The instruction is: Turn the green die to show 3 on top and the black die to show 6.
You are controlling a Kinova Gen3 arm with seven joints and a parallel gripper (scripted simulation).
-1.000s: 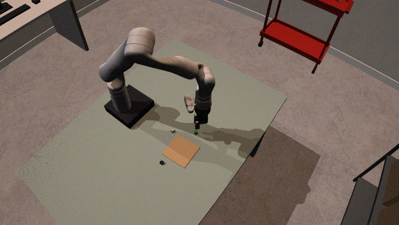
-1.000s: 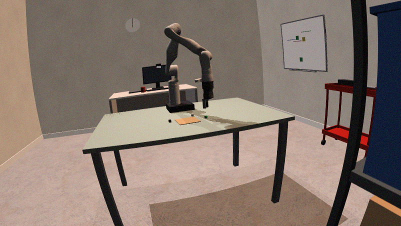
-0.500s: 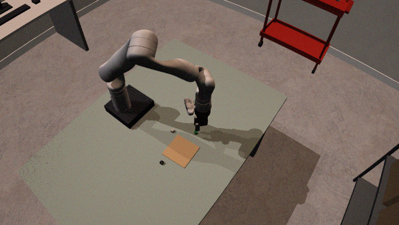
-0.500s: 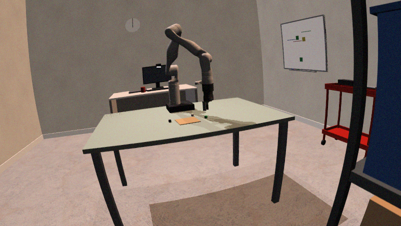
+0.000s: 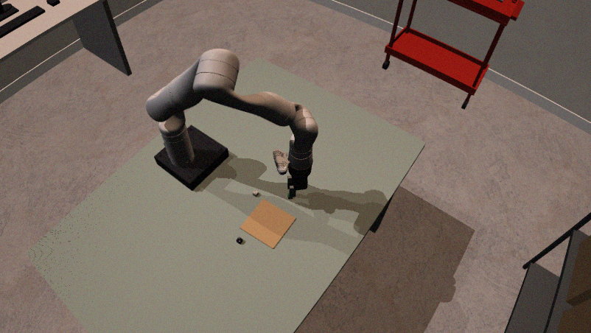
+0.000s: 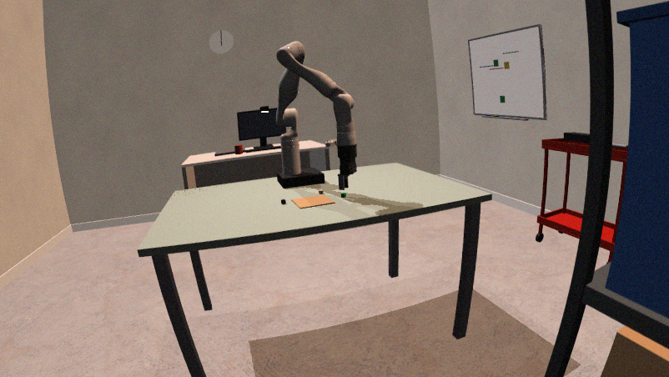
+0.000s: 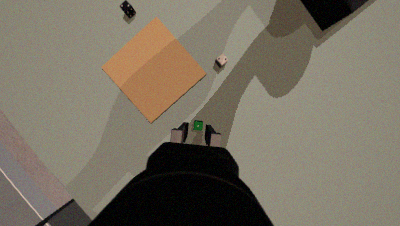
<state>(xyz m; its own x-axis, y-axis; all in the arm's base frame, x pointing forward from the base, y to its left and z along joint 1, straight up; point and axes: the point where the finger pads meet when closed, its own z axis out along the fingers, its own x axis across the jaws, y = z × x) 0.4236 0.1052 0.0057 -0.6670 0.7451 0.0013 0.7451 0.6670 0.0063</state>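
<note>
My gripper is now 5 cm above the green die. From my hand the other things lie so: white die 11 cm behind, 6 cm to the right, 5 cm below; black die 5 cm behind, 24 cm to the right, 5 cm below; orange mat 1 cm behind, 13 cm to the right, 5 cm below.
</note>
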